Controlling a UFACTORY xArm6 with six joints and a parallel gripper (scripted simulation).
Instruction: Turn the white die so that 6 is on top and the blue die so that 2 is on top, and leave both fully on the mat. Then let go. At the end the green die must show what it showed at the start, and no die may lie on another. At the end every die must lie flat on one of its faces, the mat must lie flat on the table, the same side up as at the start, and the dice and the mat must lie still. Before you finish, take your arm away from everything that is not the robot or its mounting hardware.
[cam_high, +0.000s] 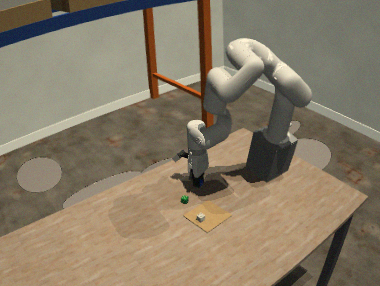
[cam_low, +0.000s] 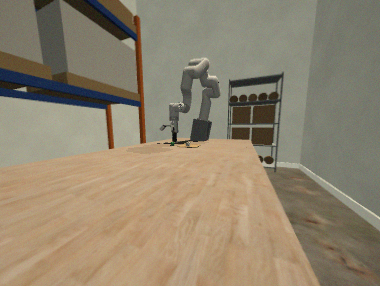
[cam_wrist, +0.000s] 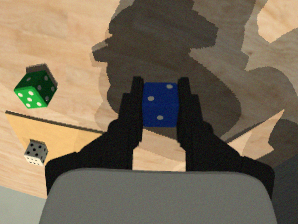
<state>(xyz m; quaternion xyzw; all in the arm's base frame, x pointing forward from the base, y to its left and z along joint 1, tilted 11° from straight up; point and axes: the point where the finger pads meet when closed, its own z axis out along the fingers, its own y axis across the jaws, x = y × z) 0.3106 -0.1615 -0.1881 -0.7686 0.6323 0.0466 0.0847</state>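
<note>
My hand is 11 cm short of the green die, 2 cm to the right of it and 2 cm above it. Round my hand: blue die 1 cm below; tan mat 11 cm ahead, 16 cm to the left, 4 cm below; white die 15 cm ahead, 15 cm to the left, 2 cm below.
</note>
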